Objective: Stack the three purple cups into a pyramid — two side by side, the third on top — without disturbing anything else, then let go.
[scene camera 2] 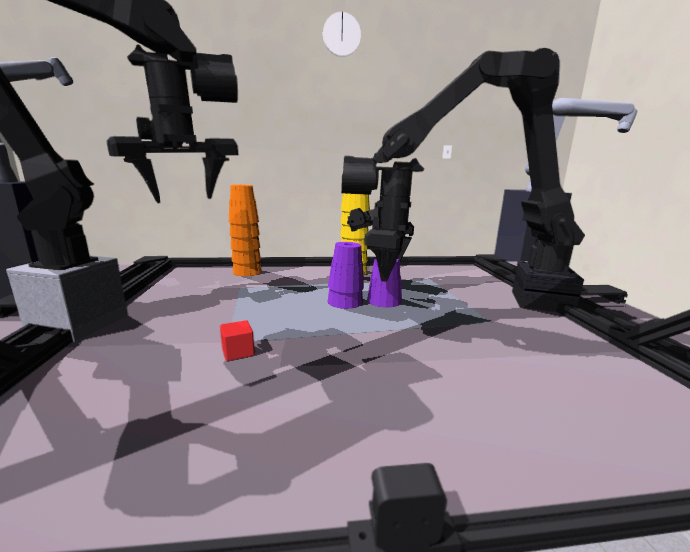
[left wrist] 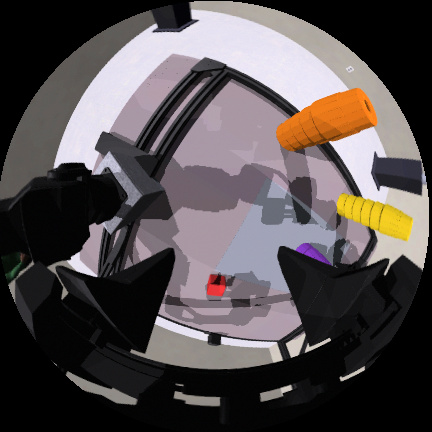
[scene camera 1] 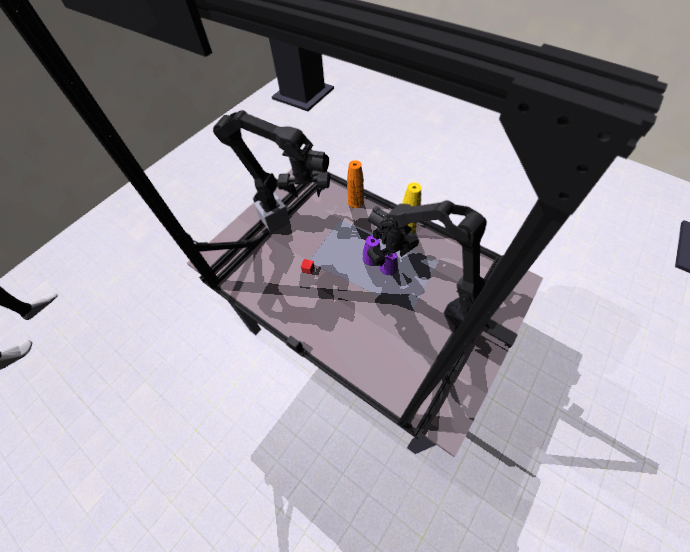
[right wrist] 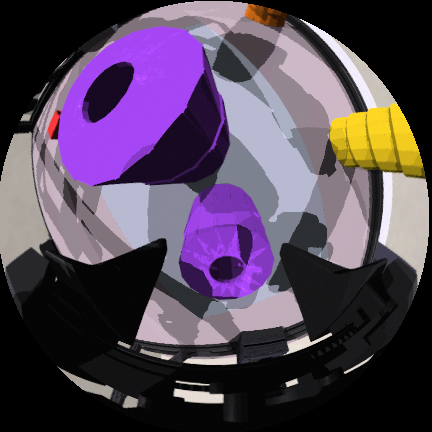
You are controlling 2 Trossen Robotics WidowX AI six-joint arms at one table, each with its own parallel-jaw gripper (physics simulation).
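Places are measured from the left arm's base along level axes (x ahead, y left, z up), in centimetres.
Pixels of known places: left gripper, fingertip midpoint: (scene camera 2: 185, 200) (left wrist: 227, 253) (scene camera 1: 308, 196); right gripper, fingertip midpoint: (scene camera 2: 388, 275) (scene camera 1: 390, 260) (right wrist: 225, 247); left arm's base at its link origin: (scene camera 2: 65, 263) (left wrist: 106, 194) (scene camera 1: 269, 204); right arm's base at its link origin: (scene camera 2: 548, 269) (scene camera 1: 468, 308).
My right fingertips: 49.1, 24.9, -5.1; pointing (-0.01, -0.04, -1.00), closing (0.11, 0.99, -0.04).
For each thing: its top centre in the pictures, then the offset to it from my right fingertips, as dx, dy, dz. Level surfaces: height alone.
- purple stack at its top centre: (right wrist: 114, 81) (scene camera 2: 349, 243) (scene camera 1: 373, 240) -7.8, -2.4, +6.5
- blue-grey mat at its surface level: dz -5.5
- single purple cup at its top centre: (right wrist: 234, 272) (scene camera 2: 388, 259) (scene camera 1: 391, 254) -0.4, +0.4, +3.2
- tall orange cup stack at its top centre: (left wrist: 367, 106) (scene camera 2: 240, 185) (scene camera 1: 354, 165) -36.6, +9.6, +16.0
- red cube at its top centre: (scene camera 2: 236, 327) (right wrist: 51, 123) (left wrist: 215, 290) (scene camera 1: 306, 263) -19.0, -26.2, -1.5
A purple stack (scene camera 1: 368, 254) (scene camera 2: 344, 276) (right wrist: 165, 100) of nested cups, with a rim seam low on its side, stands upside down on the blue-grey mat (scene camera 1: 356, 272) (scene camera 2: 287, 322). A single purple cup (scene camera 1: 390, 266) (scene camera 2: 384, 290) (right wrist: 212, 220) stands upside down close to its right in scene camera 2. My right gripper (scene camera 1: 392, 248) (scene camera 2: 392, 269) (right wrist: 225, 247) is open, its fingers on either side of the single cup's upper part, with gaps showing in the right wrist view. My left gripper (scene camera 1: 303, 191) (scene camera 2: 184, 199) (left wrist: 227, 253) is open and empty, high at the left. Part of a purple cup (left wrist: 310, 252) shows behind its finger.
A tall orange cup stack (scene camera 1: 355, 184) (scene camera 2: 244, 230) (left wrist: 330, 120) stands at the back left. A yellow cup stack (scene camera 1: 412, 195) (scene camera 2: 352, 218) (left wrist: 375, 215) (right wrist: 375, 137) stands behind the right gripper. A red cube (scene camera 1: 307, 266) (scene camera 2: 237, 340) (left wrist: 216, 285) lies by the mat's front left corner.
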